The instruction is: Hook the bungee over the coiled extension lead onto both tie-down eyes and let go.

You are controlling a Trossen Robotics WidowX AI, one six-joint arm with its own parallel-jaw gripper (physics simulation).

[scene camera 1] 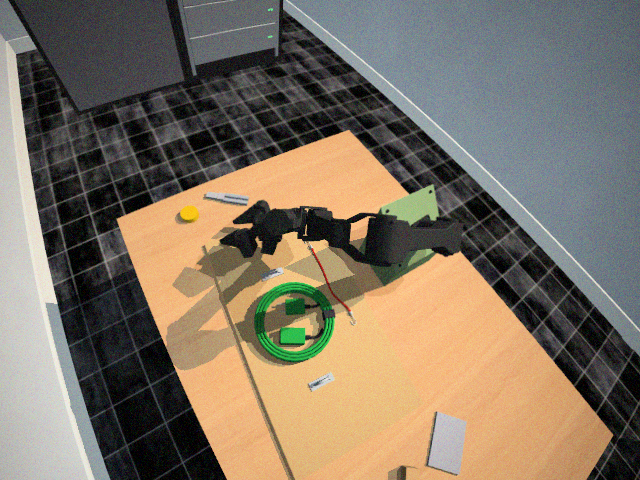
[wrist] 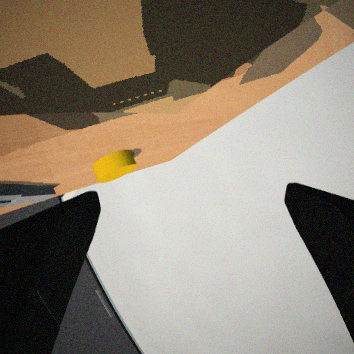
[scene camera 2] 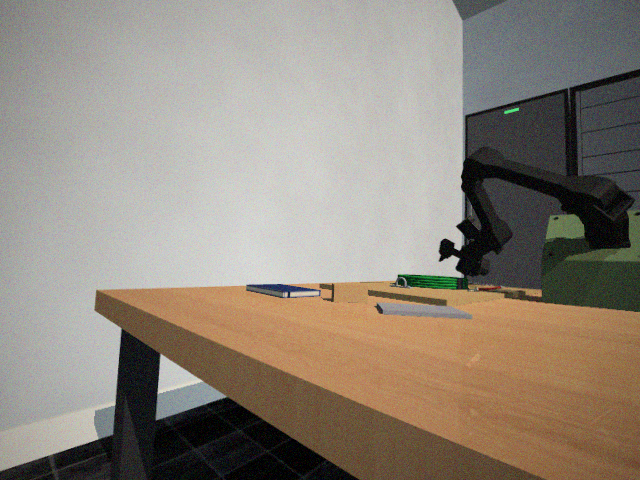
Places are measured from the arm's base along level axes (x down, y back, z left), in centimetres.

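Pixels of known places: gripper, fingertip midpoint: (scene camera 1: 227,231) (wrist: 193,196) (scene camera 2: 449,266); arm's base at its link origin: (scene camera 2: 607,238).
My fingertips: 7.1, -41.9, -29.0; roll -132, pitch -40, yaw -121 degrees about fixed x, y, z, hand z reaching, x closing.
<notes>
Ahead of a thing's pixels: the offset from my fingertips to its middle, as dx, dy, dz. "*": to the spot under its first point.
The red bungee {+5.9, +18.0, +23.7} (scene camera 1: 328,282) (scene camera 2: 488,288) lies slack on the wooden board {* +6.3, +6.0, +53.3} (scene camera 1: 361,403) (scene camera 2: 408,297), beside the green coiled lead {+4.8, +3.5, +28.5} (scene camera 1: 261,338) (scene camera 2: 434,282) on the robot-base side. It has a pale hook at each end; the near hook {+6.0, +16.3, +36.3} (scene camera 1: 353,320) is free of both eyes. One tie-down eye {+4.9, +5.4, +14.3} (scene camera 1: 272,273) sits beyond the coil, and the other eye {+4.9, +1.1, +43.9} (scene camera 1: 321,381) (scene camera 2: 401,282) sits on its near side. My gripper (scene camera 1: 228,231) (scene camera 2: 448,242) (wrist: 193,196) is open and empty, raised above the far end of the board and pointing away from the base. The bungee does not show in the wrist view.
A yellow disc {+6.5, -5.9, -15.0} (scene camera 1: 189,213) (wrist: 114,166) and a grey tool {+6.9, +6.4, -15.2} (scene camera 1: 226,198) lie at the far end. The green base mount (scene camera 1: 413,206) (scene camera 2: 589,284) stands behind the arm. A grey slab {+7.2, +17.9, +73.0} (scene camera 1: 447,442) (scene camera 2: 423,311), a wooden block {+6.0, +4.8, +72.7} (scene camera 2: 348,292) and a blue notebook {+6.9, -10.6, +75.0} (scene camera 2: 283,290) lie toward the near end.
</notes>
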